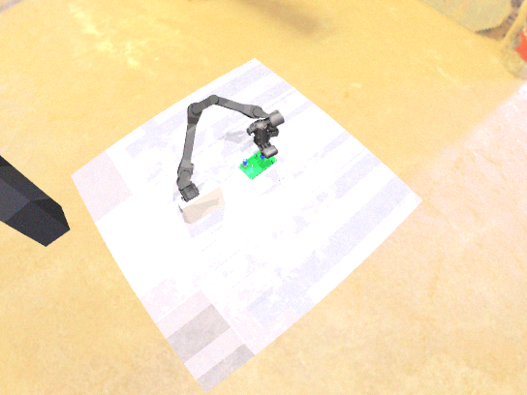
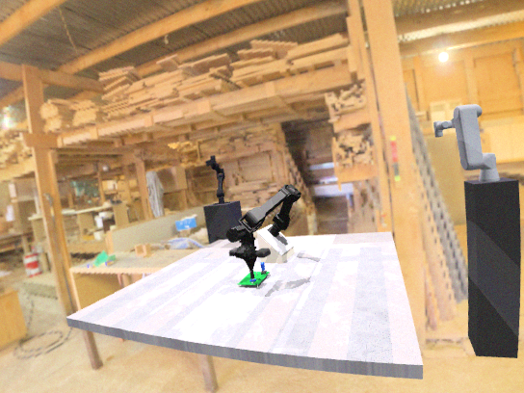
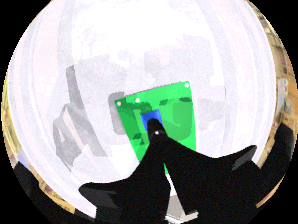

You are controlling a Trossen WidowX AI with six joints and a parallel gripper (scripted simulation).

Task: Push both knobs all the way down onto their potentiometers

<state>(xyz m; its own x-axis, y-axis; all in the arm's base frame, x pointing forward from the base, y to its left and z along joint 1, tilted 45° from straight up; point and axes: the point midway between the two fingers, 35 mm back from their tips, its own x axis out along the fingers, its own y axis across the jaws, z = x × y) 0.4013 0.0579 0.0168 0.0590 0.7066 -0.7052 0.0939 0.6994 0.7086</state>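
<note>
Now: gripper tip 1 cm above the black knob. The rest, counted from my gripper tip: blue knob 10 cm behind, 1 cm to the left, 1 cm below.
</note>
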